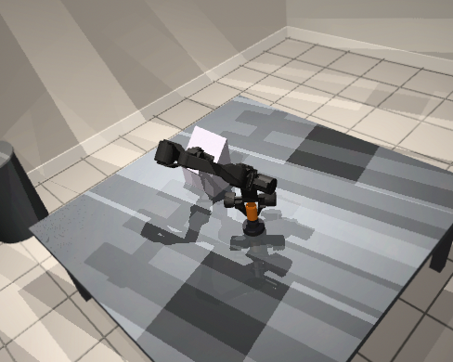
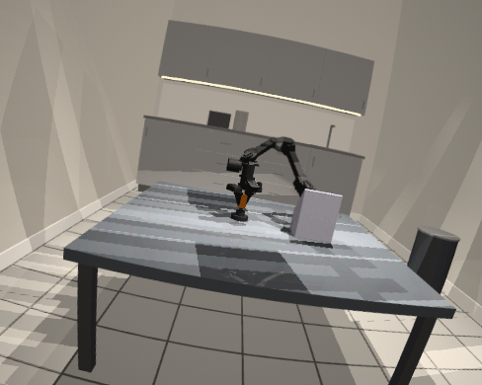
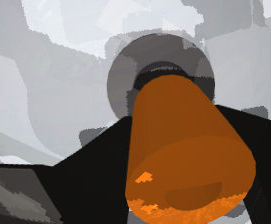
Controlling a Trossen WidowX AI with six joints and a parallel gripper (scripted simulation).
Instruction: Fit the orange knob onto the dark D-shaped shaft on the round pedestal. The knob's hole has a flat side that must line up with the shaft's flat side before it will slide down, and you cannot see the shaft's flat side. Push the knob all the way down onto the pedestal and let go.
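Right now the orange knob is 20 mm above my gripper tip. The rest, counted from my gripper tip: round dark pedestal: 40 mm below.
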